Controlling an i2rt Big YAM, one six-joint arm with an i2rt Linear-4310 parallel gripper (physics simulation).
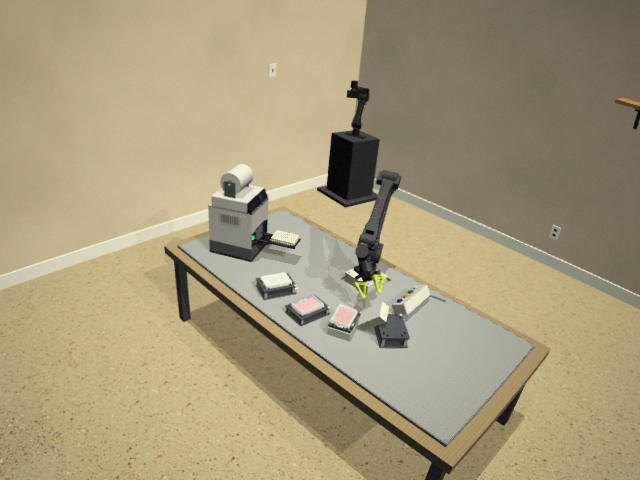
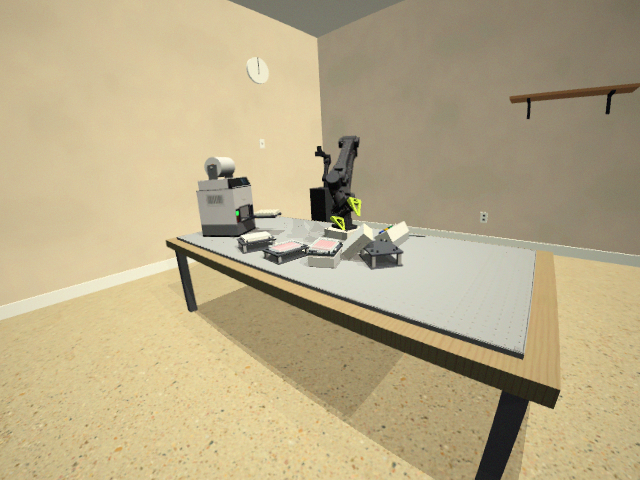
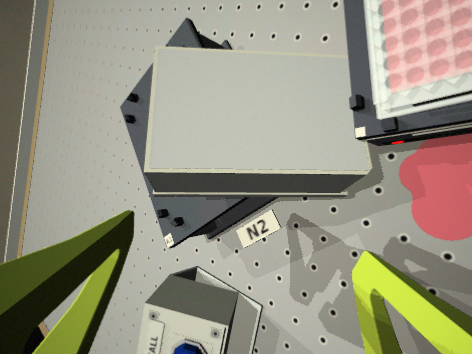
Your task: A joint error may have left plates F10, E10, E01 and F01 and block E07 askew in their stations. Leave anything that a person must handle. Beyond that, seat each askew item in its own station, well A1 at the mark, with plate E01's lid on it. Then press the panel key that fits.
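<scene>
My gripper [image 1: 371, 287] [image 2: 350, 222] [image 3: 248, 242] is open and empty above the table. A pink-welled plate [image 1: 344, 315] [image 2: 325, 245] [image 3: 430, 55] under a clear cover sits slightly askew on a dark nest over a pale base. A pink spill [image 3: 445, 195] lies beside it. Another pink plate [image 1: 308, 305] [image 2: 287, 246] and a pale plate [image 1: 276, 280] [image 2: 257, 237] sit on dark stations to the left. A pale plate [image 1: 285, 237] [image 2: 267, 212] is on the machine's tray. Plate names are unreadable. The key panel [image 1: 413, 300] [image 2: 395, 235] [image 3: 170, 312] shows a blue key beside "CALL".
A pale box [image 1: 384, 313] [image 2: 363, 238] [image 3: 255, 110] leans beside and partly hides the dark N2 station [image 1: 393, 326] [image 2: 382, 249] [image 3: 137, 135]. The grey machine [image 1: 232, 227] [image 2: 222, 209] stands at the far left. A second arm [image 1: 360, 111] stands on a black pedestal [image 1: 353, 162].
</scene>
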